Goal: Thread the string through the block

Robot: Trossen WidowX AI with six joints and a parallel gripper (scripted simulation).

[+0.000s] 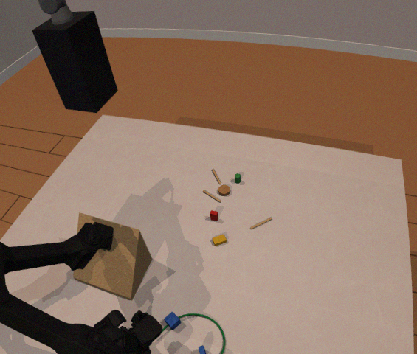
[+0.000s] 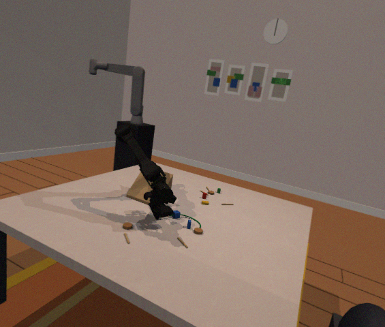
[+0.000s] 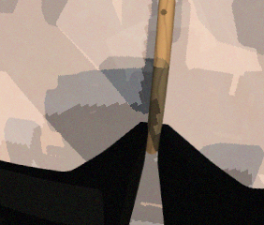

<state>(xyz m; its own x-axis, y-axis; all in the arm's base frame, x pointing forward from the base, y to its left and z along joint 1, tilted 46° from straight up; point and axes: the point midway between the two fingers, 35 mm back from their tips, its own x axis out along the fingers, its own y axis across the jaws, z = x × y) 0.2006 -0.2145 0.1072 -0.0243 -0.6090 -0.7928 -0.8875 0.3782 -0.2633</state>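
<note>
The blue cube is 100 mm to the left of my gripper tip, 50 mm ahead of it and 10 mm above it. Round my gripper tip: thin wooden stick: 40 mm to the left, 20 mm ahead, 10 mm above; yellow block: 370 mm to the left, 80 mm ahead; round wooden button: 200 mm ahead, 40 mm to the left.
</note>
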